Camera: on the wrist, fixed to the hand. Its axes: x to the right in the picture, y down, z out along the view.
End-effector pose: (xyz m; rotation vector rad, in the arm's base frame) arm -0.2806 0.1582 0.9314 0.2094 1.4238 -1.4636
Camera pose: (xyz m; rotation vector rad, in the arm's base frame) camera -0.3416 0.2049 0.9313 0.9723 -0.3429 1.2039
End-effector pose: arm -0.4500 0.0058 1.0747 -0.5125 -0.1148 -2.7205
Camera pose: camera -0.4880 0.0260 1.0110 -0.4599 0.4211 0.4728
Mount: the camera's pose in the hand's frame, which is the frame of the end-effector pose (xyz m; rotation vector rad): 0.0027 -0.0336 -0.0691 0.1922 0.5670 -3.0442
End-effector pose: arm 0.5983 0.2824 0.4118 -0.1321 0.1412 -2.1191
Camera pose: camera 0.5583 0.3010 0.3488 -0.2761 0.0365 1.0667
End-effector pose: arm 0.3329 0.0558 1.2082 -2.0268 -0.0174 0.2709
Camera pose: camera 0.3528 0.0107 1.2672 0.0063 -2.0621 -1.8796
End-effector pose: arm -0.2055 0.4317 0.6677 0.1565 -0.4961 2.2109
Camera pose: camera -0.1775 0.4805 0.6153 0.1246 0.3905 -0.7694
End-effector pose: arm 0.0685 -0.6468 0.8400 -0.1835 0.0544 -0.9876
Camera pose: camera 0.0334 -0.6760 0.7782 -0.2810 -0.1115 2.1953
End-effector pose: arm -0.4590 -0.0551 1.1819 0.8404 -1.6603 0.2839
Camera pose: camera -0.3851 -0.0386 1.1951 1.9732 1.2465 -1.2738
